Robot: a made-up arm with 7 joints.
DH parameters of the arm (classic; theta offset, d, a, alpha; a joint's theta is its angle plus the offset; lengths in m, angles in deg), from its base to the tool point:
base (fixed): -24.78 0 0.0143 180
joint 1: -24.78 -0.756 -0.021 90
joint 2: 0 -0.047 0.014 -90
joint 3: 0 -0.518 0.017 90
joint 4: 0 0.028 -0.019 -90
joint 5: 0 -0.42 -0.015 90
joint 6: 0 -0.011 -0.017 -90
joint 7: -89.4 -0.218 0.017 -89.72
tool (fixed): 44.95 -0.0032 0 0
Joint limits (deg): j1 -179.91..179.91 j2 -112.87..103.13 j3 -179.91..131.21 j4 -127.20..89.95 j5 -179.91..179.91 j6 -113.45..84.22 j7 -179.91..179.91
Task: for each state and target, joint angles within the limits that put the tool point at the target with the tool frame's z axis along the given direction. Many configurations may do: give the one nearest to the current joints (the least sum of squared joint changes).
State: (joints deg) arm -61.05 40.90 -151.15 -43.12 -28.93 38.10 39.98
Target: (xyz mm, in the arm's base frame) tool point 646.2 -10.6 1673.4 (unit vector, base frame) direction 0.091 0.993 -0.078
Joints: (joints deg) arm -27.58 27.07 -117.55 -29.31 -16.74 18.65 73.38
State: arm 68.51 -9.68 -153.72 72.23 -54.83 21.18 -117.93
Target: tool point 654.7 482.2 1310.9 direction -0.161 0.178 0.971
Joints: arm 114.45 -24.25 -134.89 66.12 -61.88 3.82 -122.51
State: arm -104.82 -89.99 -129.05 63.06 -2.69 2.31 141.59
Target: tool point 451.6 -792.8 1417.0 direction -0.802 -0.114 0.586
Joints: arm -127.17 -36.17 -149.92 33.71 -19.51 7.74 127.62
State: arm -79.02 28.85 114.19 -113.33 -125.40 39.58 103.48
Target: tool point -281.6 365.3 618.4 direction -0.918 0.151 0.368
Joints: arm -88.88 44.77 121.16 -124.68 -89.91 31.76 135.58
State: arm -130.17 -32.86 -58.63 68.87 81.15 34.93 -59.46
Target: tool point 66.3 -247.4 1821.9 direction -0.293 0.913 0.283
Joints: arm -158.92 -24.35 -20.91 36.38 101.55 -14.55 -28.07
